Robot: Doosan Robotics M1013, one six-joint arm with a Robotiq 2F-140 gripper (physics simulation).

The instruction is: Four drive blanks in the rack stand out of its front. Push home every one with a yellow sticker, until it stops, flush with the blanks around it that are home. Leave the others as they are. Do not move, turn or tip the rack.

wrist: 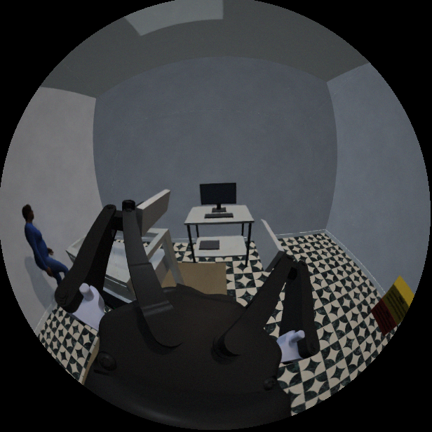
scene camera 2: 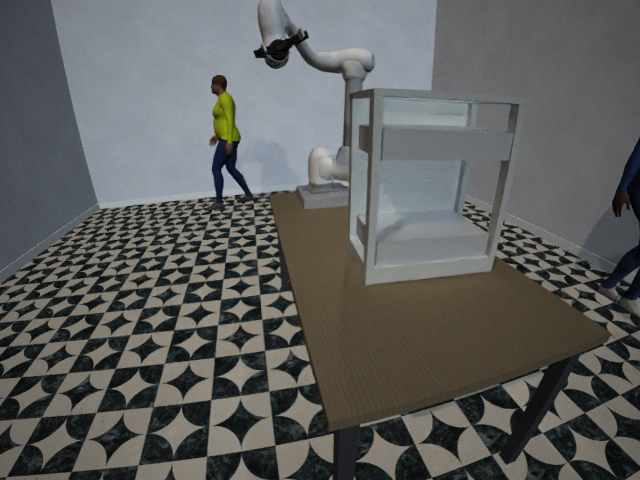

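You'd find my gripper in the wrist view, and there's a rack in the wrist view (117, 290) too. Scene camera 2 has my gripper as well, and the rack is there in scene camera 2 (408, 172). On my gripper, (wrist: 162, 210) and (scene camera 2: 301, 35) are the same spot.
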